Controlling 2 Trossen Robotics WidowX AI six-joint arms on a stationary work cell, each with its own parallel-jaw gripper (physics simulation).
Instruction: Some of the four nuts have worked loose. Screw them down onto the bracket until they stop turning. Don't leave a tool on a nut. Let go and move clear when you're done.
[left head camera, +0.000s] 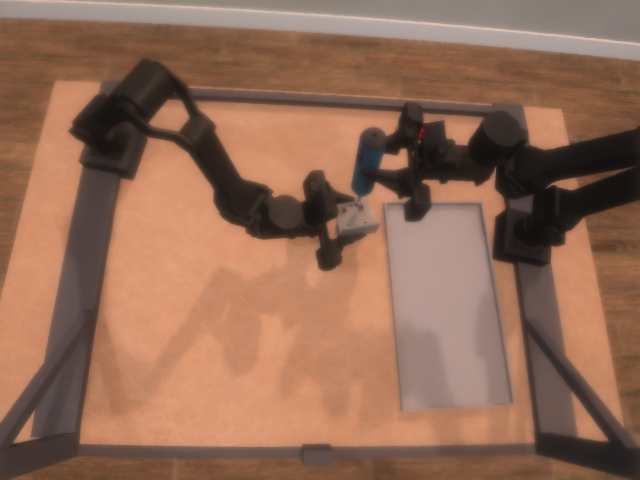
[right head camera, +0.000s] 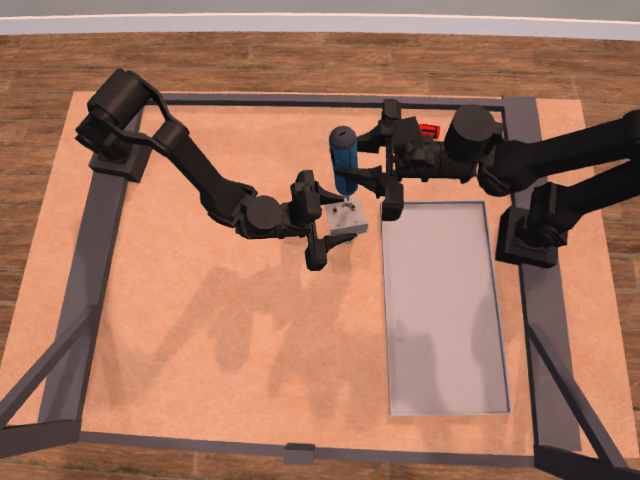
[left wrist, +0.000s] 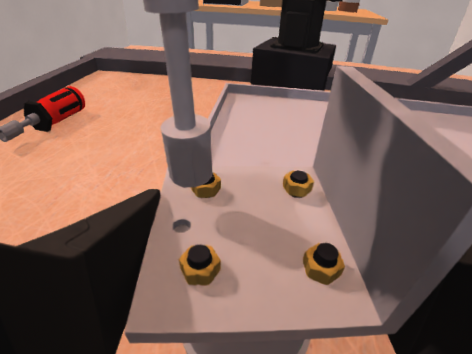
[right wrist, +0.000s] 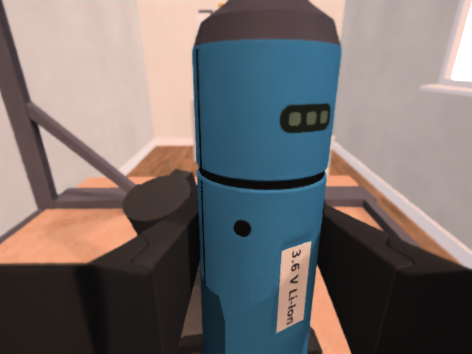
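Seen in the pictures: left gripper, fingertip midpoint: (left head camera: 361, 217) (right head camera: 353, 217) (left wrist: 252, 203); right gripper, fingertip midpoint: (left head camera: 359, 159) (right head camera: 335, 158) (right wrist: 255, 212); left arm's base, link origin: (left head camera: 110, 144) (right head camera: 116, 149); right arm's base, link origin: (left head camera: 529, 234) (right head camera: 533, 234) (left wrist: 297, 46).
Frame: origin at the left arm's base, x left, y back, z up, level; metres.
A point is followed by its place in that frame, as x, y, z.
Note:
The grey L-shaped bracket (left head camera: 355, 223) {-0.082, -0.521, 0.017} (right head camera: 345, 222) {-0.080, -0.520, 0.017} (left wrist: 265, 305) {-0.081, -0.492, 0.017} is held off the table by my left gripper (left head camera: 359, 217) {-0.066, -0.532, 0.014} (right head camera: 347, 218) {-0.066, -0.532, 0.014} (left wrist: 252, 203) {-0.066, -0.532, 0.014}, shut on it. In the left wrist view four brass nuts sit on dark studs: near left (left wrist: 200, 265) {-0.062, -0.493, 0.024}, near right (left wrist: 324, 263) {-0.094, -0.505, 0.024}, far left (left wrist: 206, 186) {-0.050, -0.524, 0.024} and far right (left wrist: 298, 183) {-0.081, -0.538, 0.024}. A dark sliver shows under the far right nut. My right gripper (left head camera: 375, 159) {-0.049, -0.493, 0.202} (right head camera: 348, 158) {-0.049, -0.493, 0.202} (right wrist: 255, 212) {-0.049, -0.493, 0.202} is shut on the upright blue power screwdriver (left head camera: 368, 162) {-0.066, -0.505, 0.226} (right head camera: 345, 165) {-0.066, -0.512, 0.217} (right wrist: 260, 145) {-0.045, -0.525, 0.238}. Its socket (left wrist: 189, 152) {-0.051, -0.512, 0.045} partly hides the far left nut; contact is unclear.
A red-handled tool (left head camera: 421, 134) {0.178, -0.644, -0.024} (right head camera: 430, 130) {0.182, -0.661, -0.021} (left wrist: 60, 107) {0.173, -0.647, -0.030} lies on the table behind my right gripper, partly hidden in the head views. A shallow grey tray (left head camera: 444, 289) {-0.164, -0.729, -0.045} (right head camera: 444, 289) {-0.159, -0.735, -0.044} (left wrist: 270, 125) {-0.034, -0.720, -0.045} lies right of the bracket. Dark frame rails edge the table.

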